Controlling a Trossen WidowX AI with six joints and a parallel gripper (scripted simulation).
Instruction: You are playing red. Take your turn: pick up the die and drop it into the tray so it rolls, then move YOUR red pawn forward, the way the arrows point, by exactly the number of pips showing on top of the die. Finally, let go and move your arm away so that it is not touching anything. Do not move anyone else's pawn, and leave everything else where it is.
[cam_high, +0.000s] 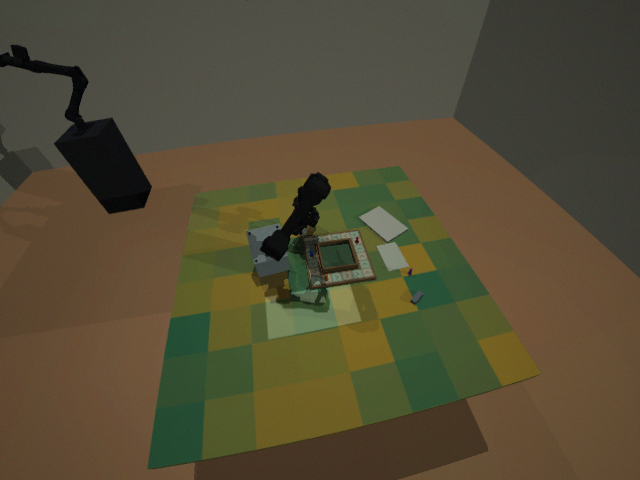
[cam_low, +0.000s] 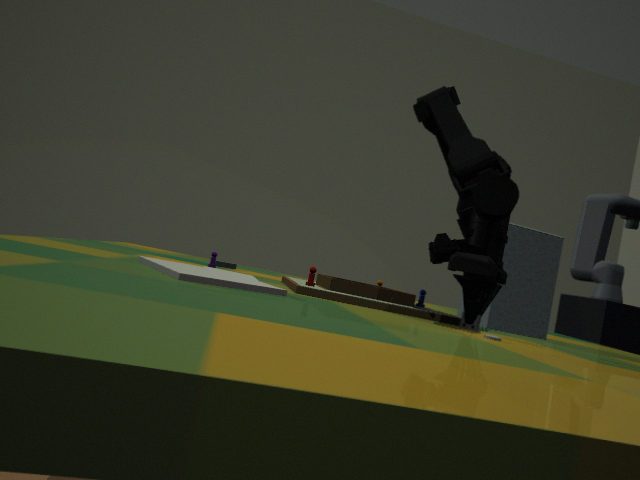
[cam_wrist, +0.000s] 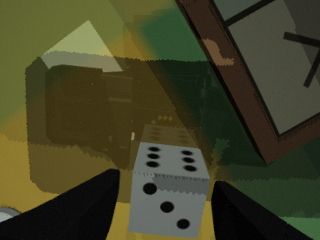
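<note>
The red pawn is 24 cm ahead of my gripper tip, 13 cm to the right of it and 2 cm above it. From my gripper tip the other things lie so: blue pawn: 1 cm ahead, 16 cm to the right, 2 cm above; orange pawn: 5 cm ahead, 30 cm to the right, 2 cm above; white die: right at my gripper tip.
</note>
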